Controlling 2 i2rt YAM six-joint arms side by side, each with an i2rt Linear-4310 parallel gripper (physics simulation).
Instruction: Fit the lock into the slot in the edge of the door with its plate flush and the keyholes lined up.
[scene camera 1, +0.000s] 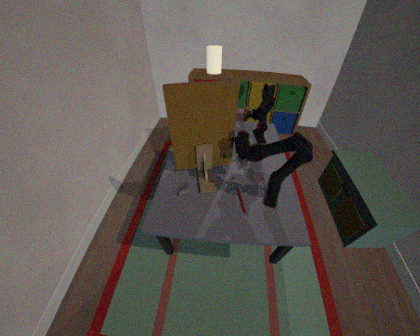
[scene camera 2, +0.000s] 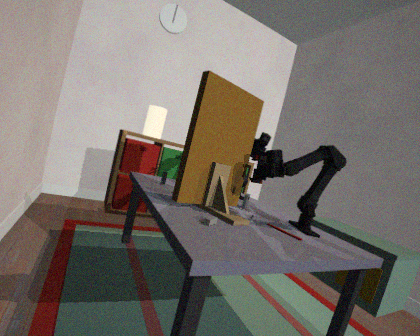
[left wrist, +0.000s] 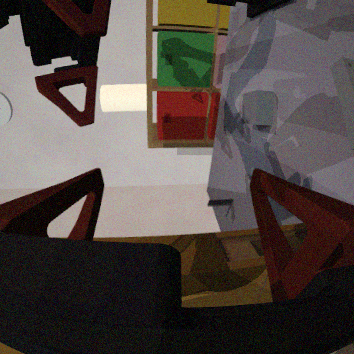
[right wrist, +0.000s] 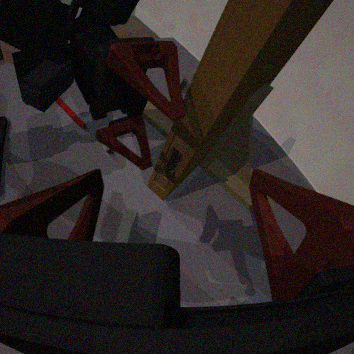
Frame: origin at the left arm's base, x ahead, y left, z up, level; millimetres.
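Seen in the pictures: left gripper, between the fingertips: (scene camera 2: 250, 168) (left wrist: 176, 176) (right wrist: 160, 147); right gripper, between the fingertips: (scene camera 1: 249, 125) (scene camera 2: 253, 158) (left wrist: 88, 90) (right wrist: 176, 176); left arm's base, origin of its link: (scene camera 1: 272, 194) (scene camera 2: 302, 229); right arm's base, origin of its link: (scene camera 1: 259, 136).
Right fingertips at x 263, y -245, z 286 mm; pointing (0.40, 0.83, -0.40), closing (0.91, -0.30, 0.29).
Observation:
Offsets run from my right fingertips to a thing's top centre.
The tan door {dx +231, dy +200, dz +295 mm} (scene camera 1: 200, 120) (scene camera 2: 220, 130) (right wrist: 245, 55) stands upright in a wooden stand. The slot (right wrist: 175, 155) shows as a dark opening in its edge, with no lock in it. The grey lock {dx -14, dy +17, dz -207 mm} (scene camera 2: 246, 201) (right wrist: 129, 225) rests on the table beyond that edge, dim in the right wrist view; its plate and keyhole cannot be made out. My left gripper (scene camera 1: 236, 142) (scene camera 2: 251, 172) (left wrist: 176, 176) (right wrist: 160, 147) is open and empty at the door's edge, around slot height. My right gripper (scene camera 1: 250, 115) (left wrist: 88, 90) (right wrist: 176, 176) is open and empty, higher and farther back, apart from door and lock.
The door stand (scene camera 1: 204, 157) (scene camera 2: 216, 185) has a foot reaching across the table (scene camera 1: 170, 220) (scene camera 2: 280, 265). A small grey block {dx +246, dy +458, dz -264 mm} (scene camera 1: 184, 190) (scene camera 2: 209, 220) lies beside it. A red stick {dx -96, dy +370, dz -280 mm} (scene camera 1: 241, 201) (scene camera 2: 284, 231) (right wrist: 71, 112) lies near the left arm's base. A greyish block {dx +161, dy -213, dz -250 mm} (left wrist: 260, 106) stands farther off.

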